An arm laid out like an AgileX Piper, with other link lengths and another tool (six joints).
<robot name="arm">
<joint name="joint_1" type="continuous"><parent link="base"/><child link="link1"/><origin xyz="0 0 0.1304"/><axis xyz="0 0 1"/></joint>
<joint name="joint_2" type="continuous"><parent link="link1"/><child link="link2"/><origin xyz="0 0 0"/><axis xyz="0 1 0"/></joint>
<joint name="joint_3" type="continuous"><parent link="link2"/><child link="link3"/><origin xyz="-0.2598 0 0.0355"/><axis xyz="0 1 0"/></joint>
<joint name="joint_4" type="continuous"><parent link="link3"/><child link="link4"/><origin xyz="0.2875 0 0.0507"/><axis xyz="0.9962 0 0.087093"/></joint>
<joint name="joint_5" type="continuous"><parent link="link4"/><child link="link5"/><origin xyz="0 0 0"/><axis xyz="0 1 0"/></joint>
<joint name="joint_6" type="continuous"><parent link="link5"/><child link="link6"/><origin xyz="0.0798 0 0.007"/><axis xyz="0.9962 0 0.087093"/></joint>
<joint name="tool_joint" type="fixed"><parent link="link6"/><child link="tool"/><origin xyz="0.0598 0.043 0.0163" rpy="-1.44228 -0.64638 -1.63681"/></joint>
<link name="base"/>
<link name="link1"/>
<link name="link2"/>
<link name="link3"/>
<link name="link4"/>
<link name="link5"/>
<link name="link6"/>
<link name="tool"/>
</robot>
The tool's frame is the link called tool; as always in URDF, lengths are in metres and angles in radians. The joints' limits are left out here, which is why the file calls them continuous.
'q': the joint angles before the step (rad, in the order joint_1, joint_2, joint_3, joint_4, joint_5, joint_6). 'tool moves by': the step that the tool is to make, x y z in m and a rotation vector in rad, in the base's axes. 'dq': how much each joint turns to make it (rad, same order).
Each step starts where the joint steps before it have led.
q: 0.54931, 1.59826, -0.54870, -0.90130, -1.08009, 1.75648
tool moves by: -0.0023, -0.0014, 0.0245, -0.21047, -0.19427, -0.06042
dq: 0.00014, -0.19138, -0.01770, -0.12473, 0.29365, -0.02384
